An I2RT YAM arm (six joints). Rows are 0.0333 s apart.
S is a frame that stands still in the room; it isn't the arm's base.
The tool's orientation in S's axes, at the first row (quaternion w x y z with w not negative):
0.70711, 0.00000, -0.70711, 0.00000
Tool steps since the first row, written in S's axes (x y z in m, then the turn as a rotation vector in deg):
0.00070, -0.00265, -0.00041, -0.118, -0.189, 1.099
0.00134, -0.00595, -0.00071, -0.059, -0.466, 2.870
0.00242, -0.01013, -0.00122, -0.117, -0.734, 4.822
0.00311, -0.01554, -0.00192, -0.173, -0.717, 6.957
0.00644, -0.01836, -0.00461, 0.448, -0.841, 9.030
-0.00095, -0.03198, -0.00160, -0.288, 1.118, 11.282
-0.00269, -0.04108, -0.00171, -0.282, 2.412, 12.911
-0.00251, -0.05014, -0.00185, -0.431, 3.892, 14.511
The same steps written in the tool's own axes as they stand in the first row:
-0.00041, -0.00265, -0.00070, 1.099, -0.189, 0.118
-0.00071, -0.00595, -0.00134, 2.870, -0.466, 0.059
-0.00122, -0.01013, -0.00242, 4.822, -0.734, 0.117
-0.00192, -0.01554, -0.00311, 6.957, -0.717, 0.173
-0.00461, -0.01836, -0.00644, 9.030, -0.841, -0.448
-0.00160, -0.03198, 0.00095, 11.282, 1.118, 0.288
-0.00171, -0.04108, 0.00269, 12.911, 2.412, 0.282
-0.00185, -0.05014, 0.00251, 14.511, 3.892, 0.431

